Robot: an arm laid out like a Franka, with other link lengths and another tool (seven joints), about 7 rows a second.
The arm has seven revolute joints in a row. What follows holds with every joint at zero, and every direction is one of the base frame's. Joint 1 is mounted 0.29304 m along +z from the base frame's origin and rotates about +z. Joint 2 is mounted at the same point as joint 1 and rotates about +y. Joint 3 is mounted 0.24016 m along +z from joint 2 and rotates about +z. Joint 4 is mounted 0.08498 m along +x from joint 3 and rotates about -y. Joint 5 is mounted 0.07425 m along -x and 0.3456 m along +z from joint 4 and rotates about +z. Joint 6 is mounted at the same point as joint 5 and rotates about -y. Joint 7 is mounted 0.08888 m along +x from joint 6 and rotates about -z. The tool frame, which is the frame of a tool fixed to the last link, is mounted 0.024 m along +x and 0.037 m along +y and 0.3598 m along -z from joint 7; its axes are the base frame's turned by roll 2.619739, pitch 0 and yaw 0.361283 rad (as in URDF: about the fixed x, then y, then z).
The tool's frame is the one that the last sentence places.
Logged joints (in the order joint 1, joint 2, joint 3, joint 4, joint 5, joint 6, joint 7), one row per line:
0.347, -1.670, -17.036, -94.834, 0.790, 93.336, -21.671
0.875, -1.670, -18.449, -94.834, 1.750, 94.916, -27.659
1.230, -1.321, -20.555, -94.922, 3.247, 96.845, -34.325
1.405, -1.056, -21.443, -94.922, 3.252, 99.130, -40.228
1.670, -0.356, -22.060, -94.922, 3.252, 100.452, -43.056
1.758, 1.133, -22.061, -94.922, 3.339, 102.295, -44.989
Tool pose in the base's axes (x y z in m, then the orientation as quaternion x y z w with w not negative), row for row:
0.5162, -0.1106, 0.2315, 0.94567, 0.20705, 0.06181, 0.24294
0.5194, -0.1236, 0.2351, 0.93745, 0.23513, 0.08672, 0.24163
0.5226, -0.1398, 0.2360, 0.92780, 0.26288, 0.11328, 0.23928
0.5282, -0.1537, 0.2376, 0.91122, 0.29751, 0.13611, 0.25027
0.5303, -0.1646, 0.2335, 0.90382, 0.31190, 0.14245, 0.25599
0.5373, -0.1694, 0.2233, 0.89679, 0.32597, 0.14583, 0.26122
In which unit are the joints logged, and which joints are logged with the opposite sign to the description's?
The joints are logged in degrees. Opposite sign: joint 1.
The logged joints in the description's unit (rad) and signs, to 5 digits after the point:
-0.00606, -0.02915, -0.29733, -1.65517, 0.01379, 1.62902, -0.37823
-0.01527, -0.02915, -0.32200, -1.65517, 0.03054, 1.65660, -0.48274
-0.02147, -0.02306, -0.35875, -1.65670, 0.05667, 1.69026, -0.59908
-0.02452, -0.01843, -0.37425, -1.65670, 0.05676, 1.73014, -0.70211
-0.02915, -0.00621, -0.38502, -1.65670, 0.05676, 1.75322, -0.75147
-0.03068, 0.01977, -0.38504, -1.65670, 0.05828, 1.78538, -0.78521

